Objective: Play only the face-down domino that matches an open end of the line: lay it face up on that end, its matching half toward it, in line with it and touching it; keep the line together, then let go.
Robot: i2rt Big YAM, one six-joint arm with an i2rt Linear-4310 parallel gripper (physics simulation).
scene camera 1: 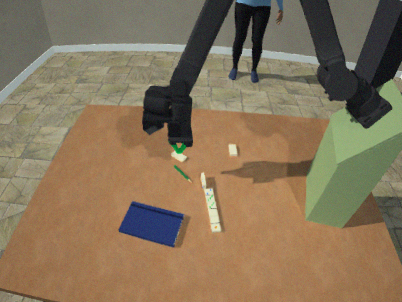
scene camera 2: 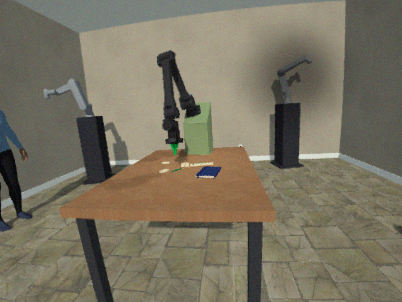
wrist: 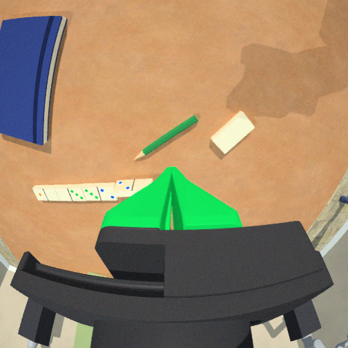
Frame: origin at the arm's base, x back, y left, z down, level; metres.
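Seen in the pictures: gripper, fingertip midpoint: (scene camera 1: 179,153) (scene camera 2: 175,155); arm's base, origin of the base link: (scene camera 1: 369,109) (scene camera 2: 193,111).
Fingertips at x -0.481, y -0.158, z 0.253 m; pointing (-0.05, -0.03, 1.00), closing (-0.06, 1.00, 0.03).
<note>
Offsets run from my fingertips to a thing's top centre. "pt": to the spot under its first point.
The domino line @(pt dx +0.079, dy +0.190, dz +0.087 m) (scene camera 1: 213,216) (wrist: 60,194) lies flat, with an orange-pip half at one end and a two-blue-pip half at the other. Beside the blue end, a loose domino @(dx +0.072, dy +0.053, dz +0.072 m) (scene camera 1: 203,180) (scene camera 2: 185,164) (wrist: 125,186) shows two blue pips. It looks narrow from above and taller than the line, as if tipped on its long edge; its far half is partly hidden by the fingers in the wrist view. A face-down domino @(dx +0.005, dy -0.079, dz +0.088 m) (scene camera 1: 179,156) (scene camera 2: 163,171) (wrist: 232,132) lies past the pencil; another @(dx +0.207, dy -0.085, dz +0.088 m) (scene camera 1: 233,150) (scene camera 2: 165,162) lies farther off. My gripper (scene camera 1: 179,148) (scene camera 2: 174,151) (wrist: 171,174) is shut, empty, above the table.
A green pencil @(dx +0.011, dy +0.008, dz +0.090 m) (scene camera 1: 182,174) (scene camera 2: 176,170) (wrist: 170,135) lies between the line and the nearer face-down domino. A blue book @(dx -0.104, dy +0.188, dz +0.083 m) (scene camera 1: 151,224) (scene camera 2: 208,172) (wrist: 25,80) lies to one side of the line. A tall green block (scene camera 1: 345,175) (scene camera 2: 198,135) stands at the table's other side.
</note>
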